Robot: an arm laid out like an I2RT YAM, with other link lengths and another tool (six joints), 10 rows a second.
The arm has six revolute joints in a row. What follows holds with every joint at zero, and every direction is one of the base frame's. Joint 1 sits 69.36 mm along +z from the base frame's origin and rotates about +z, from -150 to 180 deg. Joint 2 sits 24 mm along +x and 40.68 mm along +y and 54.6 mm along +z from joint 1 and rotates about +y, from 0 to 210 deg. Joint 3 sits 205.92 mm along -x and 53.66 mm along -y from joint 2 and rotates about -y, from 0 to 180 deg. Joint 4 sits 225.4 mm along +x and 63.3 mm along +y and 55.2 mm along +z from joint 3 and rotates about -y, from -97 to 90 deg. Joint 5 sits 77.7 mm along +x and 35.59 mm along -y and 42.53 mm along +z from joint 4 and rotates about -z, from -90 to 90 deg. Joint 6 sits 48.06 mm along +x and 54.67 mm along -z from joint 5 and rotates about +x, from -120 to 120 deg. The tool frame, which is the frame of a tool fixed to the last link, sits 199 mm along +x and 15 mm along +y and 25 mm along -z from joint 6; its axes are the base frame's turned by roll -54.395, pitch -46.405 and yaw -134.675 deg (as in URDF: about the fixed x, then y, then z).
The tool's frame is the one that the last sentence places.
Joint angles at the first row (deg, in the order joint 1, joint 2, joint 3, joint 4, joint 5, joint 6):
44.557, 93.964, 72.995, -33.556, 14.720, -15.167
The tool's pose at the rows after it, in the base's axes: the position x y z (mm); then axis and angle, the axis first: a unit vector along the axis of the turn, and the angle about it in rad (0 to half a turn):
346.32, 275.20, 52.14, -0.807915, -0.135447, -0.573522, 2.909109
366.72, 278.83, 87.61, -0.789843, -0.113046, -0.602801, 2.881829
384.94, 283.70, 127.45, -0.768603, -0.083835, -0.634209, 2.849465
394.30, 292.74, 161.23, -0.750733, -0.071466, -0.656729, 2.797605
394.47, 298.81, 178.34, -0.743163, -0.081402, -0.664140, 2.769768
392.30, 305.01, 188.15, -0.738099, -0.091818, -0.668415, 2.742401
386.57, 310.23, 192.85, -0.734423, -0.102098, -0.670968, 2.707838
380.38, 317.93, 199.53, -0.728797, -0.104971, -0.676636, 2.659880
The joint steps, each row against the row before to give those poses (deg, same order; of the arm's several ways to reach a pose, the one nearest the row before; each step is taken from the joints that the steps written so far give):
-1.363, -1.362, 3.988, -0.611, -0.989, -0.442
-1.650, -0.945, 4.009, -0.176, -0.461, -0.113
-1.139, -0.810, 4.349, 0.059, -0.137, 0.961
-0.760, -0.656, 3.529, 0.282, -1.727, -0.017
-0.086, -0.009, 2.734, -1.108, -1.394, -1.311
0.054, -0.269, 1.109, -0.231, -1.454, -1.077
-0.063, -1.468, -1.285, 0.860, -2.021, -0.924
0.003, -1.917, -2.102, 1.968, -2.295, -0.042

